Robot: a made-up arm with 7 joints. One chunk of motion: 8 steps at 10 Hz.
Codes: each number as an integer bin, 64 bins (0 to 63) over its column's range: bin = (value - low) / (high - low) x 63, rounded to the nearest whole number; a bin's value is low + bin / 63 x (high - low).
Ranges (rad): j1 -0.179..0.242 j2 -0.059..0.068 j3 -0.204..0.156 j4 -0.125..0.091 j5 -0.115..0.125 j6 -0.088..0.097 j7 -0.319..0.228
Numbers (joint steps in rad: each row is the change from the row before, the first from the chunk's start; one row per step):
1: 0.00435 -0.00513 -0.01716 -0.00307 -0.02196 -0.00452 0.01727
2: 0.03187 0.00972 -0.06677 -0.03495 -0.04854 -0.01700 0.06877
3: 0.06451 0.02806 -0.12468 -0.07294 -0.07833 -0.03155 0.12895
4: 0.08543 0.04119 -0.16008 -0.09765 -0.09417 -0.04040 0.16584
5: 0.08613 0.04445 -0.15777 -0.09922 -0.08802 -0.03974 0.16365
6: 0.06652 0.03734 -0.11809 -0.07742 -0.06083 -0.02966 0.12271
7: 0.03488 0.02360 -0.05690 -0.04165 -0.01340 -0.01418 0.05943
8: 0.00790 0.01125 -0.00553 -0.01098 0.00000 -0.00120 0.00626
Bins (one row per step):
1: 27 27 33 36 24 28 39
2: 32 34 24 26 17 24 45
3: 36 43 14 15 10 19 52
4: 40 50 8 8 5 16 56
5: 40 51 8 8 7 16 56
6: 37 48 15 14 14 20 51
7: 32 41 26 24 27 25 44
8: 28 35 35 33 30 30 37

